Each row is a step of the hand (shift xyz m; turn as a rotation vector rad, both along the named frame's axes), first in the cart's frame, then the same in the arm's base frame.
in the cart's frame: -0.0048 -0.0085 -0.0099 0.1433 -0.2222 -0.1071
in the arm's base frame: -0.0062 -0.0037 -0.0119 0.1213 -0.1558 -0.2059
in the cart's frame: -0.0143 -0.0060 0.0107 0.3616 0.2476 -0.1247
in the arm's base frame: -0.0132 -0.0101 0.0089 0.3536 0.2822 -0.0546
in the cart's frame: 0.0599 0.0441 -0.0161 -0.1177 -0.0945 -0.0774
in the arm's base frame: 0.0592 0.0477 -0.0037 -0.1294 -0.0556 -0.0945
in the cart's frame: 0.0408 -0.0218 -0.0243 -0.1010 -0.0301 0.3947
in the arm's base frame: 0.0368 -0.0092 -0.0359 -0.0551 -0.1923 0.3562
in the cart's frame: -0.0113 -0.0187 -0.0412 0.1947 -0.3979 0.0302
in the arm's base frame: -0.0167 -0.0001 -0.0435 0.1818 -0.3719 -0.1607
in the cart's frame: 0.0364 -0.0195 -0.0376 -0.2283 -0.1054 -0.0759
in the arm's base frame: 0.0310 -0.0017 -0.0464 -0.2394 -0.0678 -0.0841
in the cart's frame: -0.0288 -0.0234 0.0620 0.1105 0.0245 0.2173
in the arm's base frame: -0.0222 -0.0474 0.0498 0.1360 -0.0661 0.1928
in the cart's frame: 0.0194 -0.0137 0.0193 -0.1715 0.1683 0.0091
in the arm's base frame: 0.0210 -0.0202 0.0094 -0.1628 0.1470 0.0986
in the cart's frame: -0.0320 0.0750 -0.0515 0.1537 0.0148 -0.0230
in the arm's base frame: -0.0350 0.0891 -0.0116 0.1504 0.0252 -0.0334
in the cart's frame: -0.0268 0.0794 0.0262 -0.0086 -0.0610 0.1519
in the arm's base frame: -0.0205 0.0610 0.0597 0.0070 -0.1185 0.1130
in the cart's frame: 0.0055 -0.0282 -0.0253 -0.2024 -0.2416 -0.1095
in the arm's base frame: 0.0014 -0.0151 -0.0351 -0.2228 -0.1774 -0.1738
